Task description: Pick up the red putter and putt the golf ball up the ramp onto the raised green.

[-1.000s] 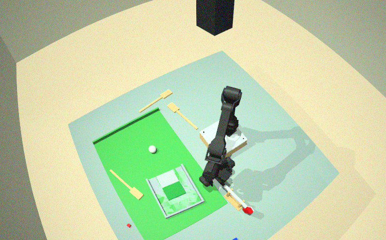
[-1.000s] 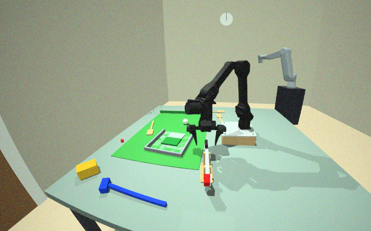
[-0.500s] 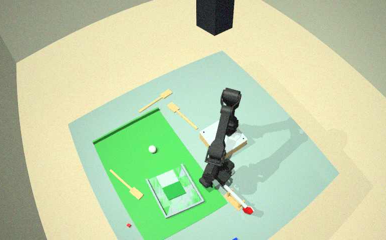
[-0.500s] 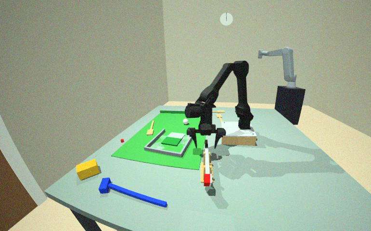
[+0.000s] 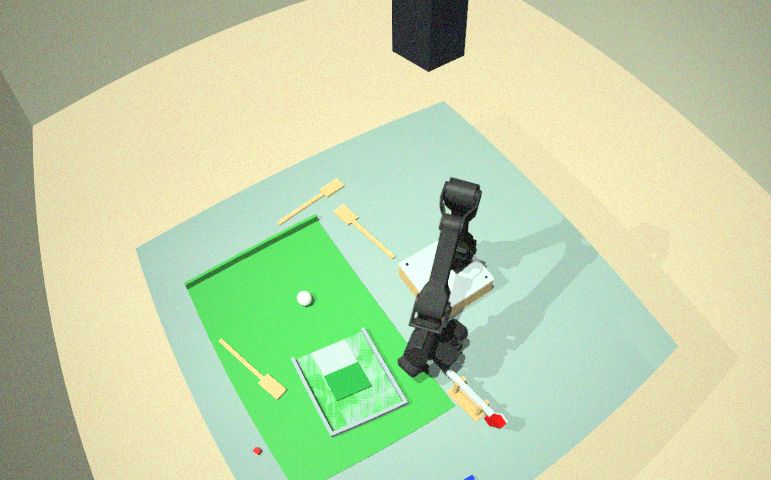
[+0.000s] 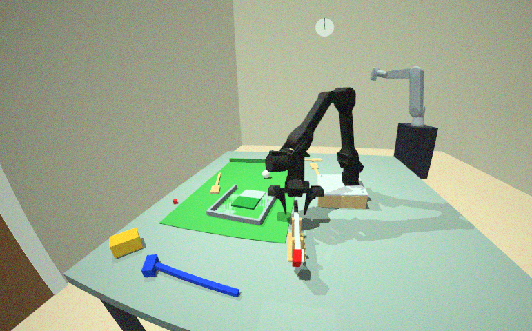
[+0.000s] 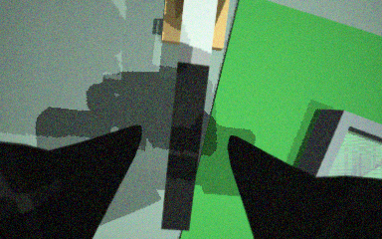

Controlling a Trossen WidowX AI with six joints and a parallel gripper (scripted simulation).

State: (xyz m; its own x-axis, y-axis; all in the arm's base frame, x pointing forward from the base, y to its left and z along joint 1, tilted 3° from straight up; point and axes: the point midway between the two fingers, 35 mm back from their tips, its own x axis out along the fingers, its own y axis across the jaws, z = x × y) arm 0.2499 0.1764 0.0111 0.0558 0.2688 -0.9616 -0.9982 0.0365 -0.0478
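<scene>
My gripper tip is now 110 mm to the right of the red putter and 30 mm below it. Round my gripper tip: grey frame 200 mm ahead, 100 mm to the right, 20 mm below; then wooden stand 130 mm to the left; then green mat 280 mm to the right, 220 mm ahead, 30 mm below.
</scene>
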